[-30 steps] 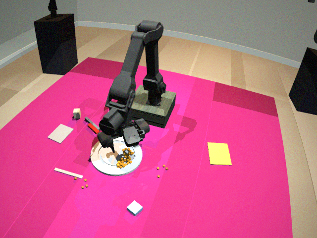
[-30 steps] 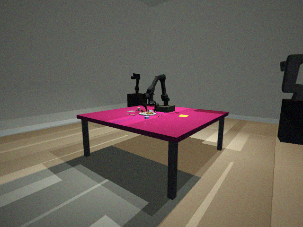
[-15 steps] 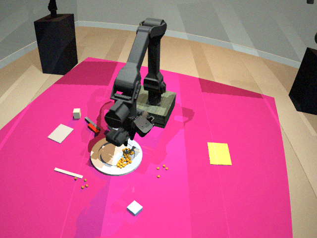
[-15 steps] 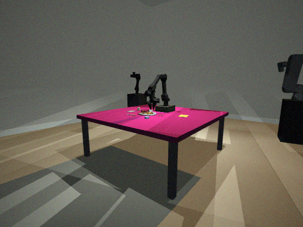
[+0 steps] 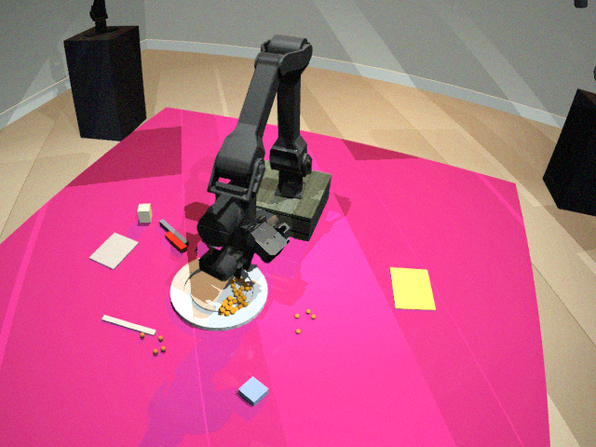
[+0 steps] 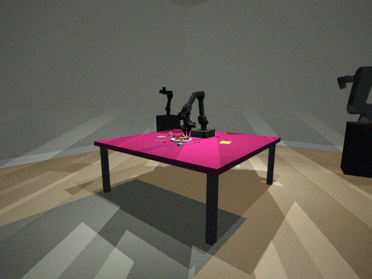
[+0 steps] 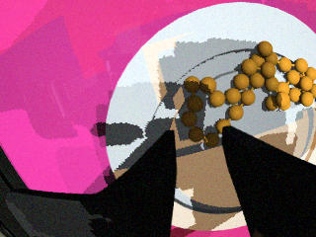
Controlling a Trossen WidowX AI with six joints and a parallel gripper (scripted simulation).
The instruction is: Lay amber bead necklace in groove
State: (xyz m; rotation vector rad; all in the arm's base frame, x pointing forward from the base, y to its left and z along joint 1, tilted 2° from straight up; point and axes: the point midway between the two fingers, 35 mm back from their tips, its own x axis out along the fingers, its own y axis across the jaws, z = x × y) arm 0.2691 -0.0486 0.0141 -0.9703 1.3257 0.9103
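The round bead board is 30 mm ahead of my gripper tip, 40 mm to the right of it and 30 mm below it. From my gripper tip the other things lie so: white block 130 mm behind, 100 mm to the right, 30 mm below; then red-handled tool 110 mm behind, 190 mm to the right, 30 mm below; then white strip 160 mm ahead, 190 mm to the right, 40 mm below.
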